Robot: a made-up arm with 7 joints.
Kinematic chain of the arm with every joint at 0, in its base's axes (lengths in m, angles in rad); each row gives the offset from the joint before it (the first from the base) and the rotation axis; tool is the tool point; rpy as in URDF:
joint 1: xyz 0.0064 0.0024 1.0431 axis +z
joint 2: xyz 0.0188 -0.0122 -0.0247 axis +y
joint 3: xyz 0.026 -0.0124 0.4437 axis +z
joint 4: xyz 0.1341 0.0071 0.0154 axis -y
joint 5: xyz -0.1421 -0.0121 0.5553 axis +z
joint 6: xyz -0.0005 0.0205 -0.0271 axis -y
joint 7: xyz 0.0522 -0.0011 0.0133 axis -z
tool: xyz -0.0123 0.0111 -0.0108 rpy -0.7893 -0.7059 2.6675
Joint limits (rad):
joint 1: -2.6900..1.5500
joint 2: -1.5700..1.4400
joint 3: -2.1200..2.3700
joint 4: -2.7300..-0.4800
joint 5: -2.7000..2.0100
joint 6: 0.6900..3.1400
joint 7: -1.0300..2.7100
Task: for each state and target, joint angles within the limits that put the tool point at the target. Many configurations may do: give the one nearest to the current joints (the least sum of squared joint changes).
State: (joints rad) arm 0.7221 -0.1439 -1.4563 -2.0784 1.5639 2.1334 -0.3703
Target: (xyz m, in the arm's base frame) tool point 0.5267 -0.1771 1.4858
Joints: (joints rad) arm 0.7550 -0.7213 -0.7457 -2.3343 1.5599 2.1498 -0.4024
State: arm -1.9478 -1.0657 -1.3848 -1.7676 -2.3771 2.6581 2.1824
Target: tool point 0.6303 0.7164 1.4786
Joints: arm -2.6900 -1.3352 -1.0653 -0.6445 -2.2687 2.3504 2.2338
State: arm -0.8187 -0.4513 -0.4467 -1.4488 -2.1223 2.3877 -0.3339
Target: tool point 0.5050 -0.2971 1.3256
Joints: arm -0.4637 -0.2725 -0.0463 -2.3534 -2.1198 2.4445 -0.3116
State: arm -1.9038 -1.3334 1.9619 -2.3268 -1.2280 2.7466 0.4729
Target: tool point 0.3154 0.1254 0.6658
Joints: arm -1.6174 -1.3075 2.3700 -2.5988 -1.2359 2.7858 0.4924
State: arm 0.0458 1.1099 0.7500 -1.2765 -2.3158 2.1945 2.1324
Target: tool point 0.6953 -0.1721 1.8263
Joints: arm -0.5473 0.3193 0.5683 -0.6662 -2.3264 2.2203 2.1277
